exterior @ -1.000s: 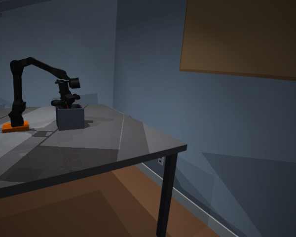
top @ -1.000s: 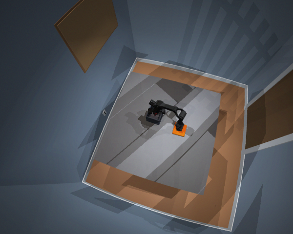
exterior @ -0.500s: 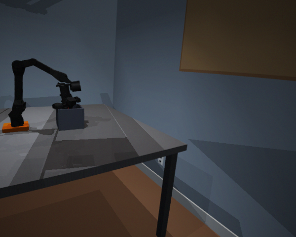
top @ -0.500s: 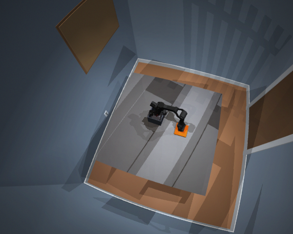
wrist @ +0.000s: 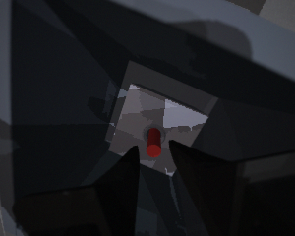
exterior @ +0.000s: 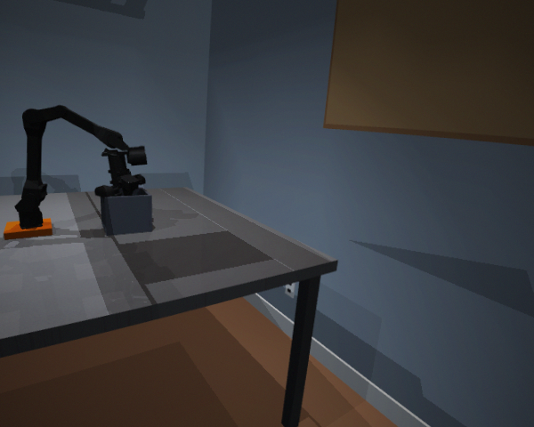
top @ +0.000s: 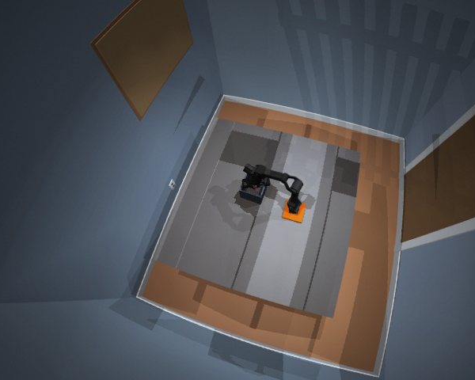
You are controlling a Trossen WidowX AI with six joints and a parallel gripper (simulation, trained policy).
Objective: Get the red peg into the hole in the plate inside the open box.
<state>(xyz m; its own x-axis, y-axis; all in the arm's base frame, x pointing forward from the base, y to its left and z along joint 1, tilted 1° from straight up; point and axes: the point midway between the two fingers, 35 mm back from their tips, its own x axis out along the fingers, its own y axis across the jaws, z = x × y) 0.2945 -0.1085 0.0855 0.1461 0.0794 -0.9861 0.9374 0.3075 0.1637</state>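
The red peg is 30 mm below my gripper tip. The rest, counted from my gripper tip: plate: 30 mm below.
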